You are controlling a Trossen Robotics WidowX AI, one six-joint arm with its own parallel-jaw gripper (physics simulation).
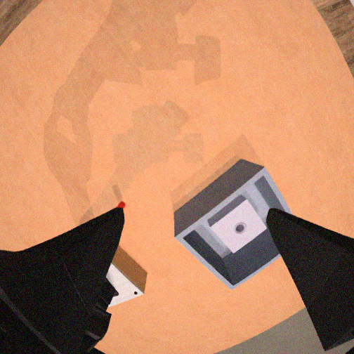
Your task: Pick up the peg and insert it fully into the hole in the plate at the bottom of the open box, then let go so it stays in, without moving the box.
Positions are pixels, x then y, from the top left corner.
Labels:
my gripper: 197,215
grey box: 251,180
pale plate: 237,223

